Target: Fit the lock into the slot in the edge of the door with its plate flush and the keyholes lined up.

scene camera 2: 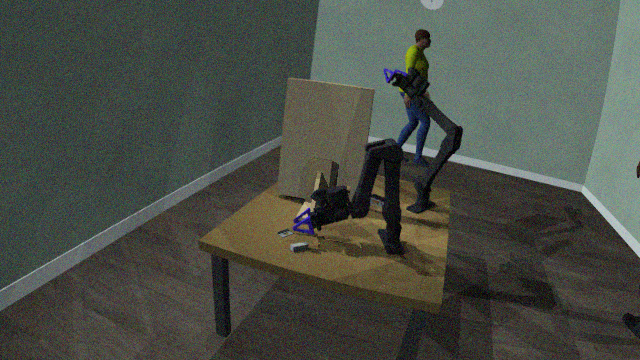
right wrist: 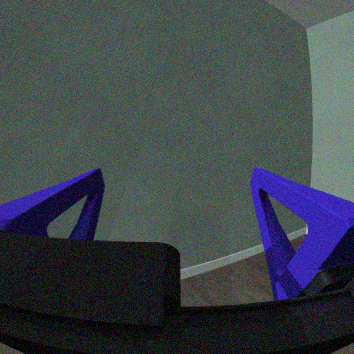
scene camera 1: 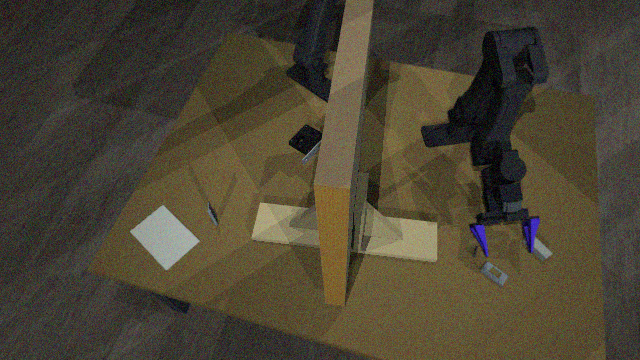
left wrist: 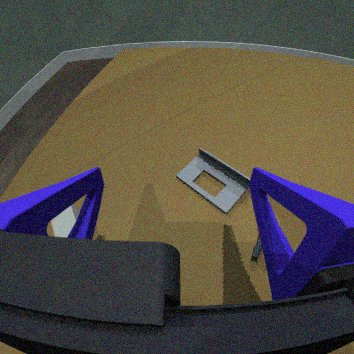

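Where they show: left gripper, between the fingertips: (scene camera 2: 293, 225) (scene camera 1: 508, 254) (left wrist: 176, 175); right gripper, between the fingertips: (scene camera 2: 389, 69) (right wrist: 176, 175); left arm's base, origin of its link: (scene camera 2: 390, 242) (scene camera 1: 457, 133); right arm's base, origin of its link: (scene camera 2: 421, 207) (scene camera 1: 314, 83).
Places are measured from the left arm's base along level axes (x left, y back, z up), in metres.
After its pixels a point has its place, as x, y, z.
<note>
The lock (scene camera 1: 304, 138) @[-0.442, 0.040, 0.013], a black case with a narrow silver plate, lies on the table left of the upright door (scene camera 1: 333, 240) @[-0.421, -0.447, 0.397] (scene camera 2: 320, 130) @[-0.355, -0.288, 0.345] in scene camera 1, partly hidden by it. The slot does not show on the door faces in view, and keyholes cannot be made out. My left gripper (scene camera 1: 509, 254) @[-0.007, -0.393, 0.053] (left wrist: 176, 175) @[-0.007, -0.393, 0.053] is open and empty, low over the table on the door's other side from the lock, near a small metal plate (scene camera 1: 501, 279) @[-0.022, -0.434, 0.001] (left wrist: 229, 200) @[-0.044, -0.396, 0.002] with a rectangular hole. My right gripper (scene camera 2: 387, 76) @[-0.631, 0.063, 0.644] (right wrist: 176, 175) @[-0.631, 0.063, 0.644] is open and empty, high in the air beyond the door.
A white block (scene camera 1: 544, 250) @[0.093, -0.384, 0.022] (scene camera 2: 299, 247) @[0.097, -0.372, 0.015] (left wrist: 64, 224) @[0.090, -0.384, 0.022] and a small dark screw (scene camera 1: 475, 251) @[-0.061, -0.360, 0.005] (left wrist: 256, 250) @[-0.055, -0.351, 0.005] lie by the left gripper. The door's pale wooden foot (scene camera 1: 420, 242) @[-0.191, -0.323, 0.018] sticks out both sides. A white sheet (scene camera 1: 165, 237) @[-0.830, -0.213, 0.001] and a small thin object (scene camera 1: 212, 214) @[-0.695, -0.194, 0.058] lie at picture left.
</note>
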